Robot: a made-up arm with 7 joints. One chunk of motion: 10 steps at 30 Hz.
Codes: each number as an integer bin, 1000 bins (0 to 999) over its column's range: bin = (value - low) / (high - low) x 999, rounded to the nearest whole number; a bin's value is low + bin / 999 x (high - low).
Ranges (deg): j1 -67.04..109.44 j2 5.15..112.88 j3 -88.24..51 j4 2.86..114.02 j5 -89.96..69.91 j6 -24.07..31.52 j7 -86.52..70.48
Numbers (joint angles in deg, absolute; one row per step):
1: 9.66 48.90 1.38 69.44 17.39 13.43 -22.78
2: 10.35 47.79 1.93 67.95 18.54 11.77 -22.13
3: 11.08 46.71 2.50 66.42 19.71 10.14 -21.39
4: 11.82 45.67 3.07 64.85 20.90 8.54 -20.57
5: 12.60 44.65 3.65 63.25 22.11 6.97 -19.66
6: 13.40 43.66 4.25 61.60 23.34 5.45 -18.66
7: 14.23 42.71 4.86 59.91 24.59 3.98 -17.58
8: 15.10 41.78 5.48 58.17 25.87 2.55 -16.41
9: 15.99 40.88 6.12 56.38 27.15 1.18 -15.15
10: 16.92 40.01 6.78 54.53 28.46 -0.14 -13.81
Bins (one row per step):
1: 434 406 643 598 671 674 406
2: 438 395 647 585 678 644 410
3: 442 385 651 571 685 615 414
4: 446 376 655 557 693 586 420
5: 451 366 659 543 700 558 425
6: 455 357 664 528 708 530 432
7: 460 348 668 513 716 504 439
8: 465 340 672 497 724 478 446
9: 470 331 677 481 732 454 454
10: 475 323 682 464 740 430 463

